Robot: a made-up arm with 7 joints. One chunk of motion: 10 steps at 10 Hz.
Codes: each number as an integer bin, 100 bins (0 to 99) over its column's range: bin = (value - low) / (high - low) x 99, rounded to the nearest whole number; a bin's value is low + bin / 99 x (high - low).
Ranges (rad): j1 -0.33..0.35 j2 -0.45..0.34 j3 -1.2..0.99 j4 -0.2..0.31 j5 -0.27..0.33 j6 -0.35..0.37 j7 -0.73..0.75
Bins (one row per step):
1: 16 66 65 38 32 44 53
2: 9 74 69 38 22 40 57
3: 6 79 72 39 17 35 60
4: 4 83 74 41 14 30 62
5: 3 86 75 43 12 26 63
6: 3 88 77 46 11 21 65
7: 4 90 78 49 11 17 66
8: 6 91 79 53 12 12 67
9: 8 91 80 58 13 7 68
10: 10 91 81 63 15 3 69
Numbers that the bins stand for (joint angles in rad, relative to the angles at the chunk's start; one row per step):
1: -0.2201 0.0767 0.2379 -0.0042 -0.0761 -0.0300 0.0623
2: -0.2682 0.1405 0.3264 -0.0042 -0.1367 -0.0591 0.1221
3: -0.2888 0.1804 0.3927 0.0009 -0.1670 -0.0955 0.1670
4: -0.3025 0.2123 0.4370 0.0112 -0.1852 -0.1318 0.1969
5: -0.3094 0.2363 0.4591 0.0215 -0.1973 -0.1609 0.2118
6: -0.3094 0.2522 0.5033 0.0370 -0.2033 -0.1973 0.2417
7: -0.3025 0.2682 0.5255 0.0524 -0.2033 -0.2264 0.2567
8: -0.2888 0.2762 0.5476 0.0730 -0.1973 -0.2627 0.2716
9: -0.2751 0.2762 0.5697 0.0988 -0.1912 -0.2991 0.2866
10: -0.2613 0.2762 0.5918 0.1245 -0.1791 -0.3282 0.3015

